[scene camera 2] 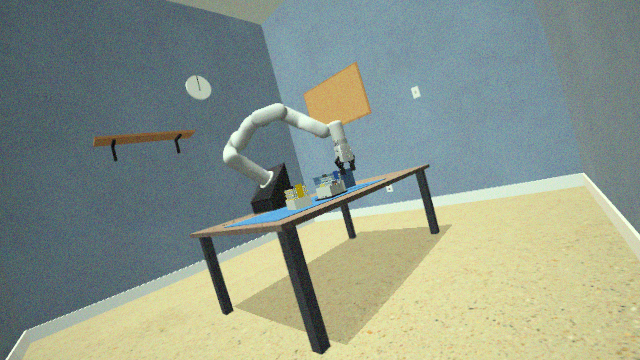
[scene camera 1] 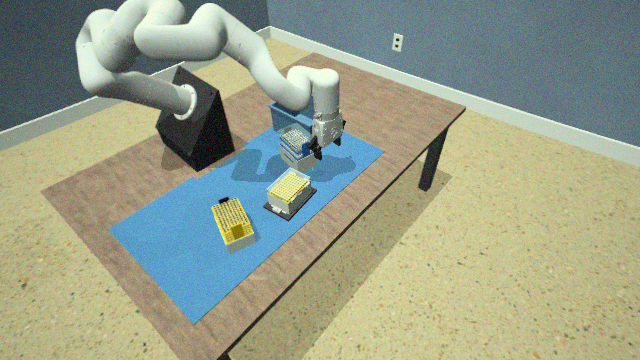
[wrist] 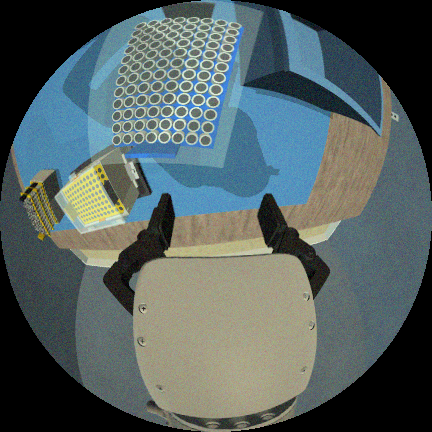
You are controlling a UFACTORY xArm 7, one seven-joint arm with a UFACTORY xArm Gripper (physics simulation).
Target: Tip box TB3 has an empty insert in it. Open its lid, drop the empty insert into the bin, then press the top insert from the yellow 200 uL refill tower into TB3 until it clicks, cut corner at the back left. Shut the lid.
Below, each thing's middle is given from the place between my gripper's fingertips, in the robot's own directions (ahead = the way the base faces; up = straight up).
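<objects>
There's a blue bin (scene camera 1: 282, 117) that's 24 cm behind my hand, 10 cm to the left of it and 3 cm below it. The blue-trimmed tip box (scene camera 1: 293, 140) is 4 cm to the right of my hand, 11 cm behind it and 3 cm below it.
</objects>
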